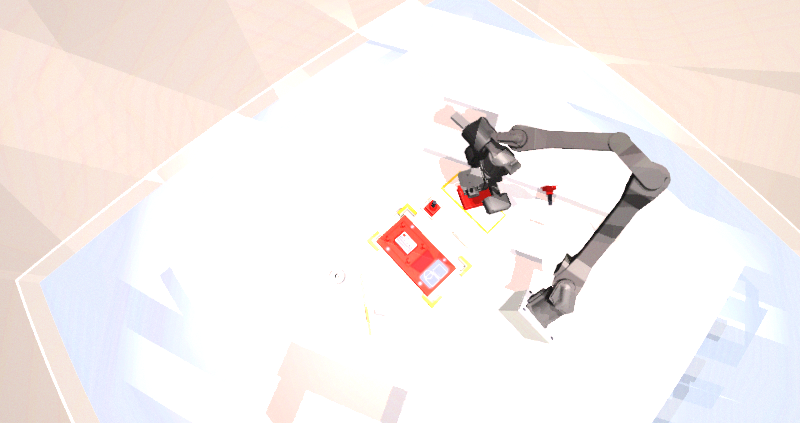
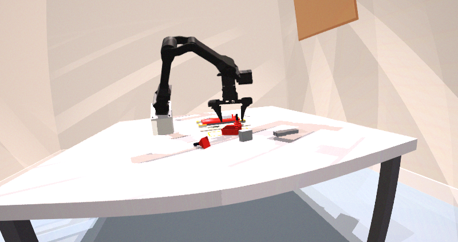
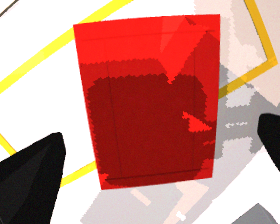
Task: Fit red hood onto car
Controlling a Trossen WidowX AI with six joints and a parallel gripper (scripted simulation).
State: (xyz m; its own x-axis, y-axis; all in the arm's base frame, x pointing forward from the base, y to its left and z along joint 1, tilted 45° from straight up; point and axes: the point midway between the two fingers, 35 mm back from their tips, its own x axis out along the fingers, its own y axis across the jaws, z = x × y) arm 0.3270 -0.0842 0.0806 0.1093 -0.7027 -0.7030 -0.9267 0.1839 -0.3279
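My gripper tip is 3 cm above the red hood.
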